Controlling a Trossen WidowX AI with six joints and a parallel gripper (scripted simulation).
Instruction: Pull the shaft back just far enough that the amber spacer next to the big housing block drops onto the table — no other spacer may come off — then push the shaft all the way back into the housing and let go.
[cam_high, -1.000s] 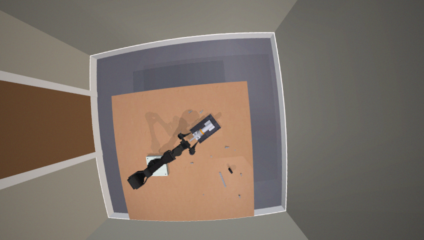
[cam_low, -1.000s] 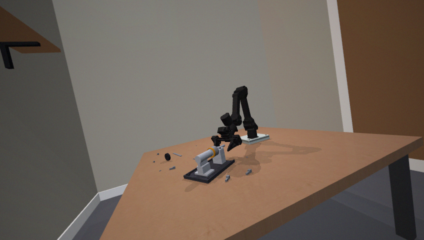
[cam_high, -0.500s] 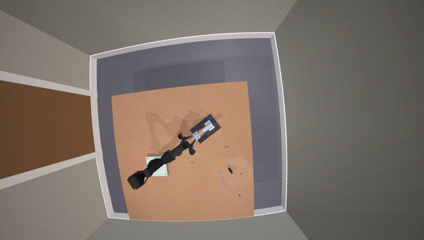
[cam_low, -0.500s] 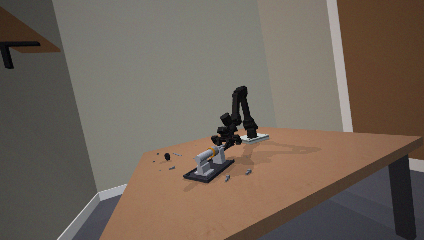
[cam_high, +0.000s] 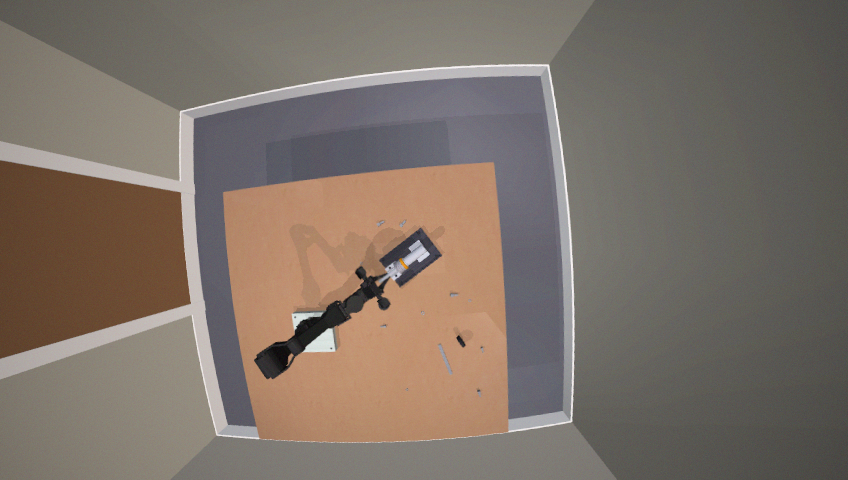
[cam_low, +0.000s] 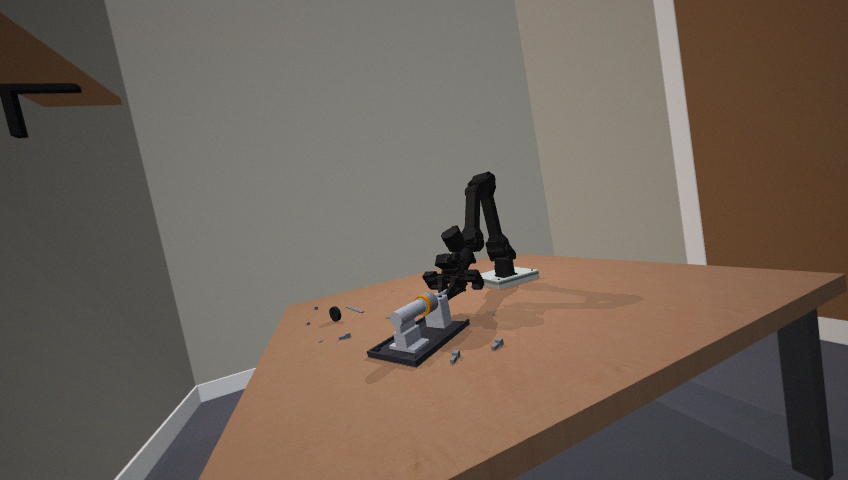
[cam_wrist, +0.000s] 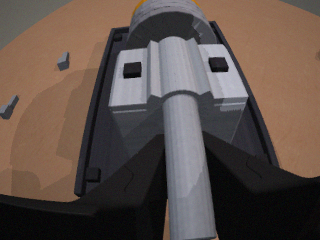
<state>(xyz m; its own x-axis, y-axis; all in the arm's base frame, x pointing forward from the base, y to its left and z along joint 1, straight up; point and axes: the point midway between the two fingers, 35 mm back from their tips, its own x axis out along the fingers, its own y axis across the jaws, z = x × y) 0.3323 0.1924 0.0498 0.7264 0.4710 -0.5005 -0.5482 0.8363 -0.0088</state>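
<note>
Right now my gripper tip is 50 mm short of the grey steel shaft, 30 mm to the right of it and 20 mm below it. Also, from my gripper tip: black disc: 280 mm ahead, 330 mm to the right, 40 mm below; then amber spacer: 70 mm ahead, 40 mm to the left, 20 mm above; then thin grey strip: 210 mm ahead, 420 mm to the right, 60 mm below.
</note>
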